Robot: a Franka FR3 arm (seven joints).
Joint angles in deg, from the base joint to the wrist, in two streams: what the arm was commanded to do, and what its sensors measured. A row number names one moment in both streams.
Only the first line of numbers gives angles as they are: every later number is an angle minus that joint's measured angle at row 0.
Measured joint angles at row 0:
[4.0, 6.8, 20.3, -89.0, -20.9, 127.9, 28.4]
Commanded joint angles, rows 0 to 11:
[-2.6, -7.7, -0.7, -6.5, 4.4, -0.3, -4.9]
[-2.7, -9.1, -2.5, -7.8, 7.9, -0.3, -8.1]
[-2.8, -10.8, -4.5, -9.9, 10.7, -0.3, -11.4]
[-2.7, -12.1, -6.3, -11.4, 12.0, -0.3, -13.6]
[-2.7, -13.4, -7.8, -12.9, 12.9, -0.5, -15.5]
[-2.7, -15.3, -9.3, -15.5, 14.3, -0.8, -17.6]
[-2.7, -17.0, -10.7, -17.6, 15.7, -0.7, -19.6]
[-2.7, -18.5, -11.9, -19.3, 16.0, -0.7, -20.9]
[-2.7, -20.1, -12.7, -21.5, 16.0, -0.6, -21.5]
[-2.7, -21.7, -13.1, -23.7, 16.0, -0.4, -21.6]
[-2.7, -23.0, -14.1, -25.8, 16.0, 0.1, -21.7]
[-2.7, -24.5, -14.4, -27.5, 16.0, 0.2, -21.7]
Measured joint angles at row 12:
[-2.2, -18.8, -13.7, -21.8, 14.2, -1.2, -20.2]
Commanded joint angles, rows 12 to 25:
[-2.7, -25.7, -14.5, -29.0, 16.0, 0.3, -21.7]
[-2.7, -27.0, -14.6, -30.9, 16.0, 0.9, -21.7]
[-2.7, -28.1, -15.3, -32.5, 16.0, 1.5, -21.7]
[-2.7, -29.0, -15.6, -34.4, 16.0, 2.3, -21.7]
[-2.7, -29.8, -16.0, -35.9, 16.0, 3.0, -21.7]
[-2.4, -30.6, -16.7, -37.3, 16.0, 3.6, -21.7]
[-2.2, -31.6, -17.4, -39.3, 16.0, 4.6, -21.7]
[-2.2, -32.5, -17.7, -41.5, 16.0, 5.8, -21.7]
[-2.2, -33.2, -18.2, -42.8, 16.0, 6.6, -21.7]
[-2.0, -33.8, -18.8, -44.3, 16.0, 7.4, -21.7]
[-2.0, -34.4, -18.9, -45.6, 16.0, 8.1, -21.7]
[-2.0, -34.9, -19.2, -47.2, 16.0, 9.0, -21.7]
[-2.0, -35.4, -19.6, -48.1, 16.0, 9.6, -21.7]
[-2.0, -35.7, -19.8, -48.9, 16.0, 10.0, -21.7]
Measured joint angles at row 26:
[-2.1, -31.7, -18.9, -44.8, 14.4, 6.8, -20.4]
